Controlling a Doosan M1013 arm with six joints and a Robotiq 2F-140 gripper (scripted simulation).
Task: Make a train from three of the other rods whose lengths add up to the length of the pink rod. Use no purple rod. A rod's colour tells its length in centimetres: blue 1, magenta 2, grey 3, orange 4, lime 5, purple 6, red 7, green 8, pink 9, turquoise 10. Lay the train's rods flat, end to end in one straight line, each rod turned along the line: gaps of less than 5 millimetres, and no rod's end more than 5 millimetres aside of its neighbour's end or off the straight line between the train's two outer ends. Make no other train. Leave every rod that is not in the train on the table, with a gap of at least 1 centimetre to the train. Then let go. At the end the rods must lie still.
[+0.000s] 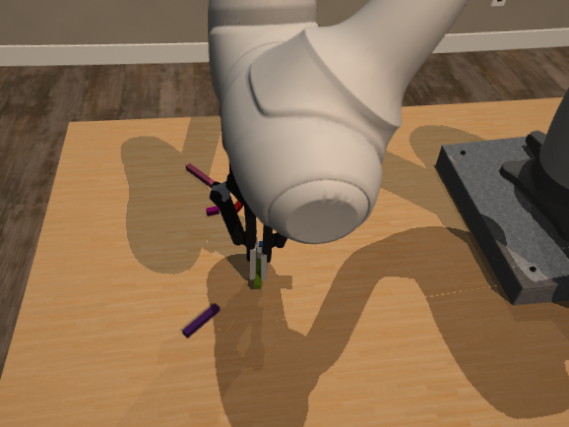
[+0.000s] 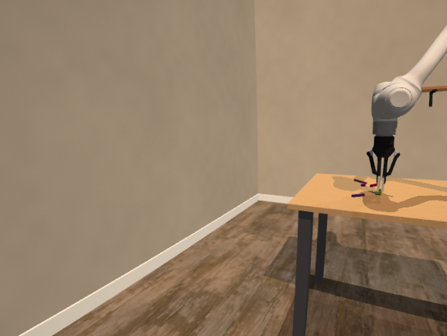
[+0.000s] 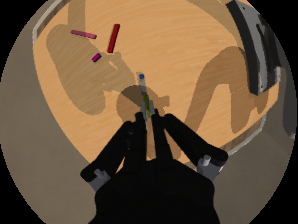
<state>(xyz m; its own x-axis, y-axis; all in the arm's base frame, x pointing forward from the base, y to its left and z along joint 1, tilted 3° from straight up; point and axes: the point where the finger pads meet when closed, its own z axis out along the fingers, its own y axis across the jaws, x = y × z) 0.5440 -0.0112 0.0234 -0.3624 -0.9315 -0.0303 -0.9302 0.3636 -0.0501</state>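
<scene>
Right now the lime rod is 3 cm below my hand. The rest, counted from my hand: grey rod (4 cm to the right, 4 cm below, 1 cm behind); purple rod (10 cm ahead, 5 cm to the left, 4 cm below); blue rod (6 cm to the right, 4 cm below, 2 cm behind).
</scene>
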